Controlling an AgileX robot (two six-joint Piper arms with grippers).
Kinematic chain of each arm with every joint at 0, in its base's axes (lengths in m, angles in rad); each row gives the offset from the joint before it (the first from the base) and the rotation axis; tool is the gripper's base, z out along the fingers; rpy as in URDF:
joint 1: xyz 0 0 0.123 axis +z
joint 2: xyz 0 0 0 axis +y
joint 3: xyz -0.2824 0 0.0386 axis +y
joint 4: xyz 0.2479 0 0.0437 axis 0.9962 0 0.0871
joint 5: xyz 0 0 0 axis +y
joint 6: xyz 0.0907 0 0.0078 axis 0.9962 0 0.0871
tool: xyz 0 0 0 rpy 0 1.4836 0
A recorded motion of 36 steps. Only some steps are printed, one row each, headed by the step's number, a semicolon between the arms.
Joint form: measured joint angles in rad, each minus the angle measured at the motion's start. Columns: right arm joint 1, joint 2, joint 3, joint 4, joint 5, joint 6; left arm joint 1, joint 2, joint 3, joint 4, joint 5, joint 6.
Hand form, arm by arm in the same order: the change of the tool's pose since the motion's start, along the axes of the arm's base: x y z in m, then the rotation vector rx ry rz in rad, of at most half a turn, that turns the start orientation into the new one. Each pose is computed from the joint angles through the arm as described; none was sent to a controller.
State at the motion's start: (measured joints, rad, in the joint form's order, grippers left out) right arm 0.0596 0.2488 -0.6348 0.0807 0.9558 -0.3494; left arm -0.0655 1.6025 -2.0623 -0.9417 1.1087 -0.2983
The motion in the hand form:
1: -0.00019 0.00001 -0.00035 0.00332 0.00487 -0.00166; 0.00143 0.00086 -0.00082 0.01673 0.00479 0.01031
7: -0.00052 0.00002 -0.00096 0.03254 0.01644 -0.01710; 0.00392 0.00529 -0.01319 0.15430 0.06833 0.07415
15: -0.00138 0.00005 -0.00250 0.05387 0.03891 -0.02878; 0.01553 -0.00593 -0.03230 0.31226 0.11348 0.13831
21: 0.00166 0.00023 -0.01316 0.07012 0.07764 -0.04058; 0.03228 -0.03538 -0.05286 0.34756 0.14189 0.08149
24: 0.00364 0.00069 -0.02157 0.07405 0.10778 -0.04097; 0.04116 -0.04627 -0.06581 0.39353 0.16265 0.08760
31: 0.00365 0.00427 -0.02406 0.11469 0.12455 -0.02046; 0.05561 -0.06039 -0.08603 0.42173 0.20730 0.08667
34: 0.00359 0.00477 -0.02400 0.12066 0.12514 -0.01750; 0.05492 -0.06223 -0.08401 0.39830 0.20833 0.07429
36: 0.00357 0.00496 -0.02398 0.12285 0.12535 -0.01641; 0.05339 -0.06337 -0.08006 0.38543 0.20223 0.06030
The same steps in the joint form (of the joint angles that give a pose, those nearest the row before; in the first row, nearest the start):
1: -0.0001 0.0000 0.0000 0.0001 0.0044 0.0042; 0.0000 0.0052 -0.0094 0.0234 0.0058 -0.0092
7: 0.0000 0.0000 0.0000 0.0000 0.0120 0.0384; -0.0120 0.0070 -0.0128 0.2001 0.0598 -0.0664
15: 0.0000 0.0000 0.0000 0.0000 0.0314 0.0652; -0.0894 0.0359 -0.0128 0.4253 0.0640 -0.1258
21: 0.0000 0.0000 0.0363 0.0000 0.0314 0.0872; -0.1729 0.1020 -0.0202 0.4621 0.0434 -0.1341
24: 0.0001 0.0000 0.0644 0.0044 0.0328 0.0900; -0.2090 0.1337 -0.0202 0.5243 0.0345 -0.1558
31: -0.0001 0.0000 0.0728 0.0513 0.0370 0.0899; -0.2423 0.1864 -0.0202 0.5642 0.0208 -0.1865
34: 0.0000 0.0000 0.0729 0.0579 0.0371 0.0899; -0.2423 0.1881 -0.0267 0.5383 0.0203 -0.1865
36: -0.0001 0.0000 0.0729 0.0605 0.0371 0.0898; -0.2423 0.1903 -0.0434 0.5197 0.0294 -0.1815

